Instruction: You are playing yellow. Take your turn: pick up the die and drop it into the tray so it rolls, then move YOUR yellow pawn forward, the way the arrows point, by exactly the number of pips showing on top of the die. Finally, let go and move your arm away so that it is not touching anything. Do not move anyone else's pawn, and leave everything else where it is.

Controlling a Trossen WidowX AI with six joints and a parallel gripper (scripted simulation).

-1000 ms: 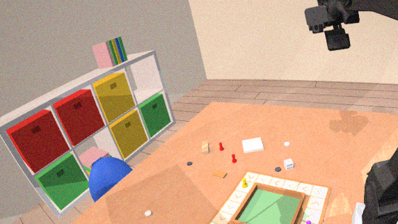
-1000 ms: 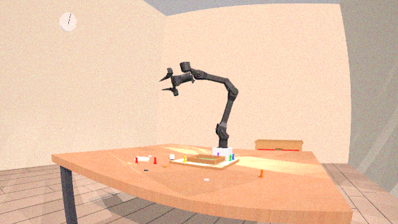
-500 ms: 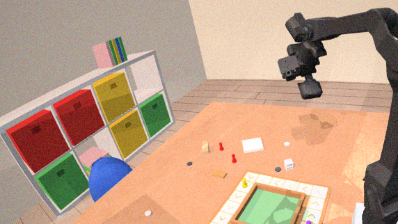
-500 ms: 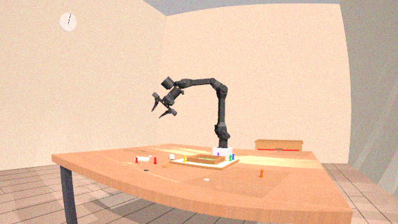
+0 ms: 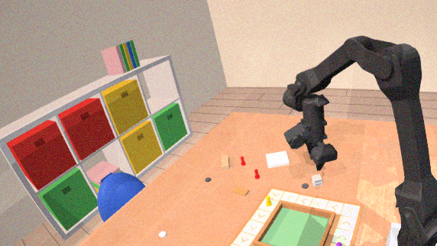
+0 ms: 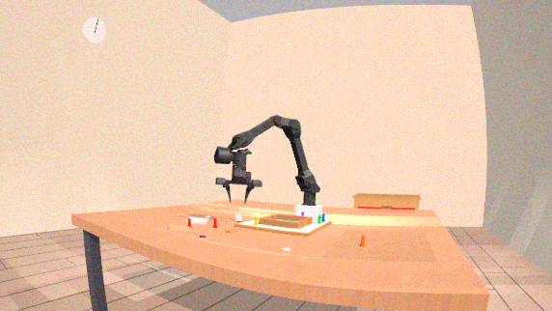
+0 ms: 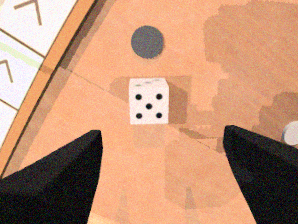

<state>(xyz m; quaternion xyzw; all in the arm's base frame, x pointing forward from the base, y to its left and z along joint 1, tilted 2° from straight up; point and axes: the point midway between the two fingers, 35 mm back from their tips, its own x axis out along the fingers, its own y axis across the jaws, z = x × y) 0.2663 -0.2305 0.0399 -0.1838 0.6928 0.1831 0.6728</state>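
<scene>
My gripper tip is 60 mm above the white die. Also, from my gripper tip: yellow pawn: 110 mm ahead, 130 mm to the left, 40 mm below; green-lined tray: 210 mm to the left, 60 mm below; white block: 160 mm ahead, 100 mm to the right, 70 mm below.
</scene>
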